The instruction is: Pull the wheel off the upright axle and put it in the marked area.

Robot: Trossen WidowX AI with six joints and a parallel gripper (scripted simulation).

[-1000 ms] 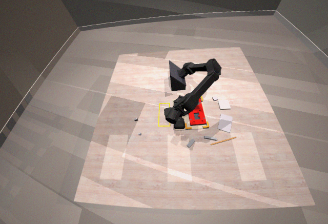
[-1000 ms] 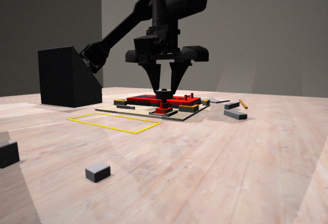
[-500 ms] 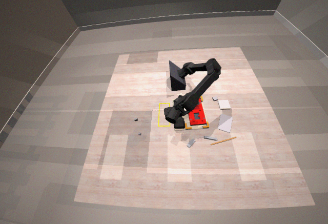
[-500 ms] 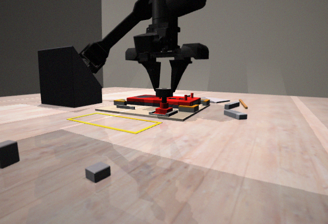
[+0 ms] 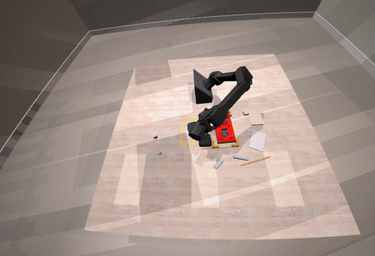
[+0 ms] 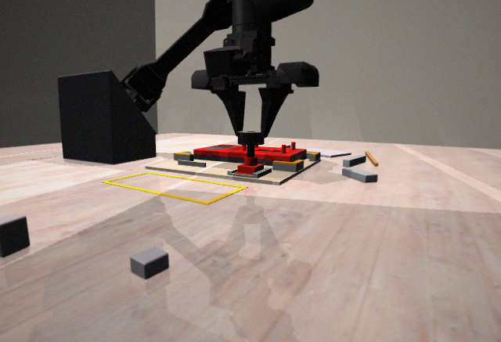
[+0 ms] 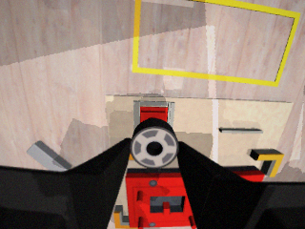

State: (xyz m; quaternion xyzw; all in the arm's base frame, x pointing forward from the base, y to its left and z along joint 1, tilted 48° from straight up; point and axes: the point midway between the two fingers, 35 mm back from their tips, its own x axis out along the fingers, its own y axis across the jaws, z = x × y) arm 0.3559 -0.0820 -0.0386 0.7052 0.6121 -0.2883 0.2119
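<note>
Now: gripper tip 2 cm above the dark upright axle. The rest, counted from my gripper tip: black wheel: right at my gripper tip.
</note>
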